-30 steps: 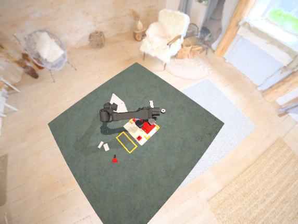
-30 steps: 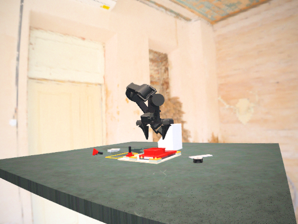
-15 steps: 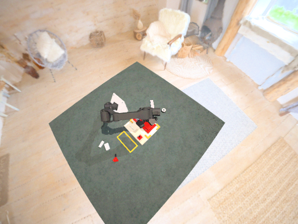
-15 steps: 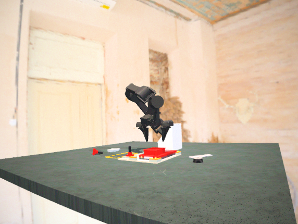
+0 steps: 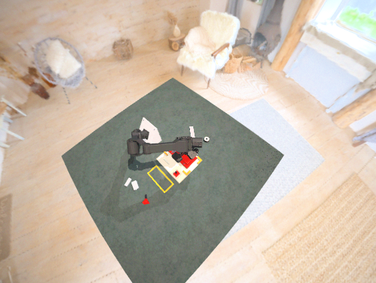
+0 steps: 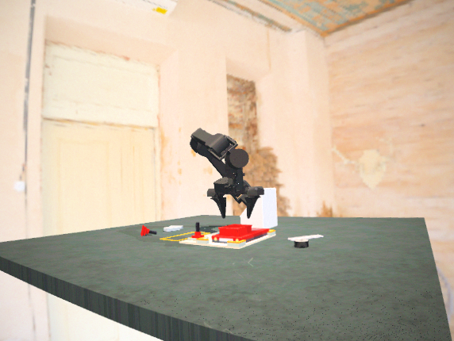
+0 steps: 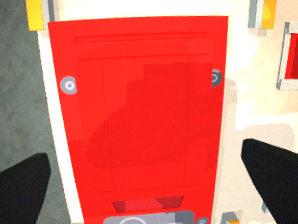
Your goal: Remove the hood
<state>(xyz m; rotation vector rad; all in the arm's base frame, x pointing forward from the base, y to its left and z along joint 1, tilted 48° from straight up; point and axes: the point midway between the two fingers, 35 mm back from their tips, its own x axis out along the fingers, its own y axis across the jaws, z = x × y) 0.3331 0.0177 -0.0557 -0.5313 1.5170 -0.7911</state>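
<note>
Now: the red hood 30 mm below my gripper tip. From my gripper tip the other things lie so: black wheel 40 mm ahead, 220 mm to the left, 70 mm below; white strip 90 mm behind, 200 mm to the left, 70 mm below.
</note>
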